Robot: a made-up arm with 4 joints.
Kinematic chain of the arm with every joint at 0, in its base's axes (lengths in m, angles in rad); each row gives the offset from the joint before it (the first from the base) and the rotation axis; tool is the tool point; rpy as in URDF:
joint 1: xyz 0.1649 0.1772 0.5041 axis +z
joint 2: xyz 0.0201 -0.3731 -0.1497 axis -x
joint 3: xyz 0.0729 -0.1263 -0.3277 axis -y
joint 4: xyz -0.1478 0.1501 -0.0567 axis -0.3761 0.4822 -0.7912
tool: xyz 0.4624 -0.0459 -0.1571 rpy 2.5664 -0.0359 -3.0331
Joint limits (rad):
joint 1: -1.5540..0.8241
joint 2: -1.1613..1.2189
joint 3: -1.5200..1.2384
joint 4: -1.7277..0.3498
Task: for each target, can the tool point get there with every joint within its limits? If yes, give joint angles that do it. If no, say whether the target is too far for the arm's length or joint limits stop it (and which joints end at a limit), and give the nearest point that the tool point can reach.
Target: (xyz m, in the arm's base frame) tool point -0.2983 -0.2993 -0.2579
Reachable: yes | joints -1.1874 0.4559 -0.5957 -0.1911
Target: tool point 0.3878 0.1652 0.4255
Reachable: yes | joints -0.3709 -0.6187 -0.2600 -1.3547
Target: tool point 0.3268 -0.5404 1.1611
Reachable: no: joint limits stop it (at a limit: joint 2, joint 4) | nearest point 0.2339 -0.1284 0.6474 | short by 0.665 m
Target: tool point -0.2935 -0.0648 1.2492
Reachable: no: joint limits stop it (at a limit: joint 1, joint 2, joint 4) | nearest point 0.0334 0.0368 0.6983 | short by 0.649 m
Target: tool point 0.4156 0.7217 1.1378
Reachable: no: joint limits stop it (at a limit: joint 1, joint 2, joint 3, joint 4) | nearest point 0.3798 0.4217 0.6365 | short by 0.585 m
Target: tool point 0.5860 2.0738 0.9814
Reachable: no: too far | nearest point 0.3227 0.5341 0.3926 | short by 1.669 m
